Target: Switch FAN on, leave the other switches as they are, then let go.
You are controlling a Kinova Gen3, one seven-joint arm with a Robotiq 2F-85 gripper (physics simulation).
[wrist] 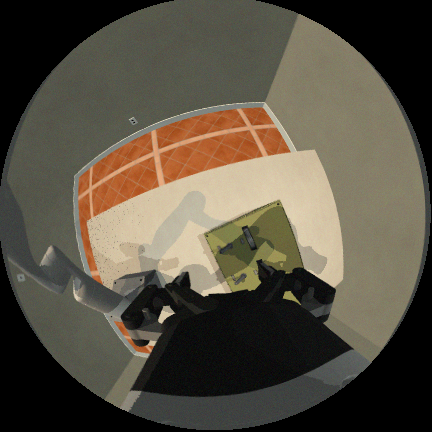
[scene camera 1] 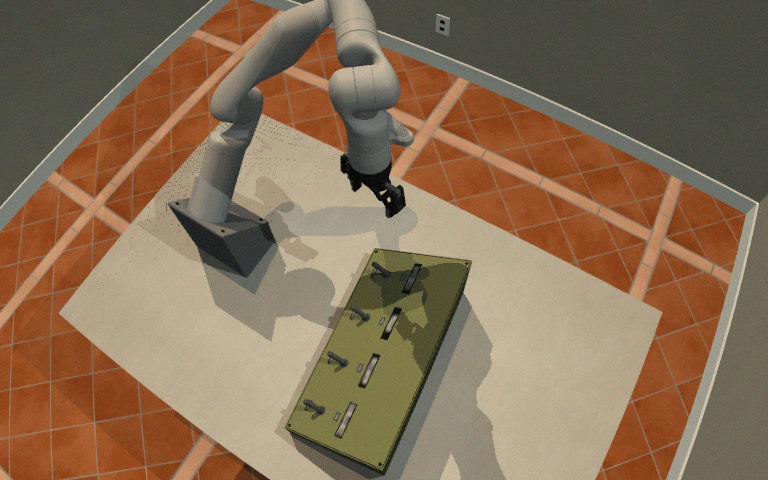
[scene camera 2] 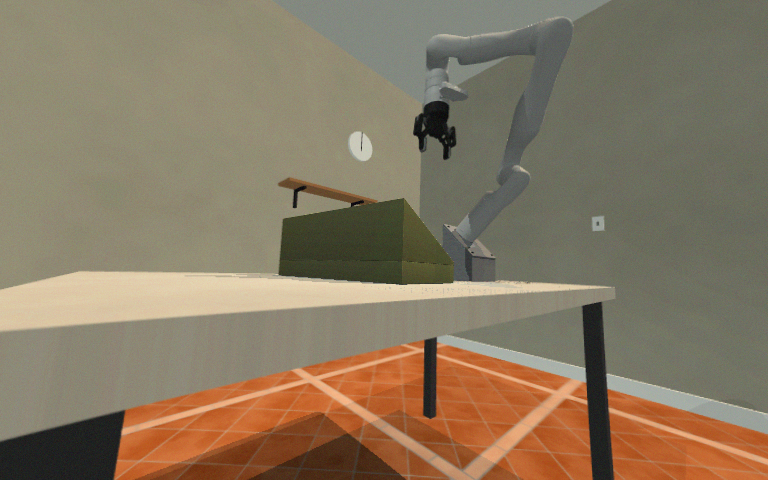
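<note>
A green sloped switch panel stands on the table. In scene camera 1 it carries a row of several dark lever switches: a top lever, a second lever, a third lever and a bottom lever. All lean alike. A label plate beside each is too small to read, so I cannot tell which is FAN. My gripper is open and empty, high above the table near the panel's top-lever end, touching no lever.
The arm's grey base stands on the pale table, left of the panel in scene camera 1. A wall shelf and a round clock show behind the panel in scene camera 2.
</note>
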